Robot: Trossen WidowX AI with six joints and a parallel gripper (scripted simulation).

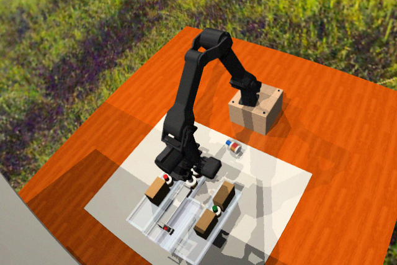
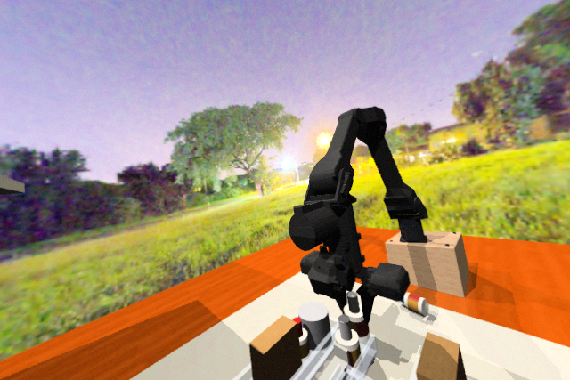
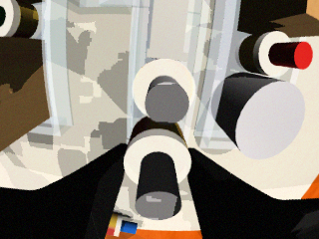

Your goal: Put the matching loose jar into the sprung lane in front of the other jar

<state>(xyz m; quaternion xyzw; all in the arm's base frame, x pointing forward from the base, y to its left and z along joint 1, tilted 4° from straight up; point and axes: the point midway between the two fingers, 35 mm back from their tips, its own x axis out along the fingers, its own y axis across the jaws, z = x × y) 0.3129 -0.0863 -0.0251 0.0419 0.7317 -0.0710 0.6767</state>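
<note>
Now: gripper tip 80 mm to the left of the grey cylinder, 30 mm above it and 10 mm short of it. The rest, counted from my gripper tip: clear lane tray 160 mm ahead, 40 mm below; then red mark 230 mm ahead, 20 mm above.
</note>
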